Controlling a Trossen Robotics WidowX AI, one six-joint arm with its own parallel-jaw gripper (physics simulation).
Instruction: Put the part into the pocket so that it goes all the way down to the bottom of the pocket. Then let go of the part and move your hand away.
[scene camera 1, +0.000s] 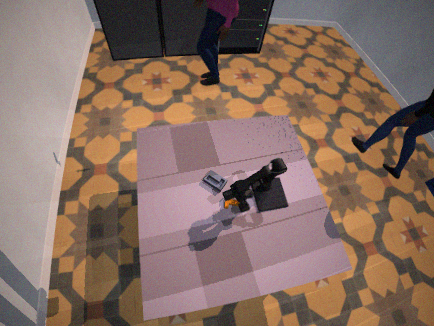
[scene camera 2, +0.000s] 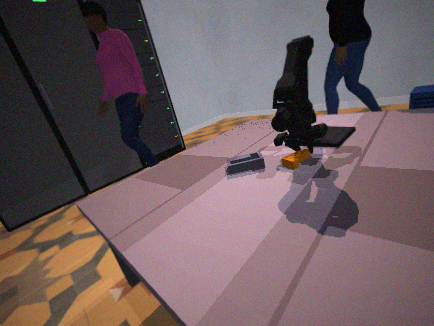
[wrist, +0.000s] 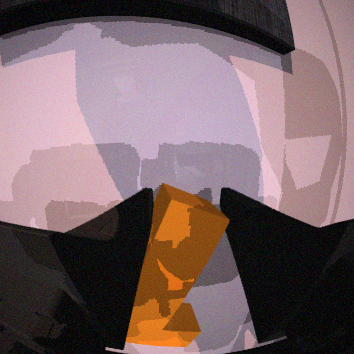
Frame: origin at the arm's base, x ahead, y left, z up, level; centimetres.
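Seen in the pictures: gripper, fingertip midpoint: (scene camera 1: 241, 203) (scene camera 2: 307, 154) (wrist: 186, 195); arm's base, link origin: (scene camera 1: 262, 187).
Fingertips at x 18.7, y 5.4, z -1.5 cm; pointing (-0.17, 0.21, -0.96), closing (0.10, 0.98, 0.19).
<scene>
Pixels of each thing's top centre, then the offset from my fingertips to it. Level surfaces: height alone.
- orange block part, top centre: (wrist: 181, 302) (scene camera 2: 298, 154) (scene camera 1: 233, 203) dx +5.5, dy -1.3, dz +2.2 cm
- pink table, surface height: dz -0.9 cm
- grey pocket block, top centre: (scene camera 2: 244, 158) (scene camera 1: 215, 179) dx +10.5, dy -21.2, dz +2.8 cm
The orange block part (scene camera 1: 230, 203) (scene camera 2: 295, 159) (wrist: 175, 260) lies on the pink table (scene camera 1: 167, 259) (scene camera 2: 199, 242), just in front of the arm's base. My gripper (scene camera 1: 234, 198) (scene camera 2: 296, 150) (wrist: 186, 195) is down at the table, with one finger on each side of the part. It is shut on the part. In the wrist view the part sits slanted between the fingers. The grey pocket block (scene camera 1: 214, 180) (scene camera 2: 245, 162) lies on the table a short way to the left of the part, its opening facing up and empty.
The arm's dark base plate (scene camera 1: 271, 198) (scene camera 2: 336, 136) lies right behind the gripper. Dark server racks (scene camera 1: 131, 26) (scene camera 2: 73, 113) stand at the far wall. A person in a pink top (scene camera 1: 212, 39) (scene camera 2: 122, 81) and another in black (scene camera 2: 348, 48) stand on the floor beyond the table.
</scene>
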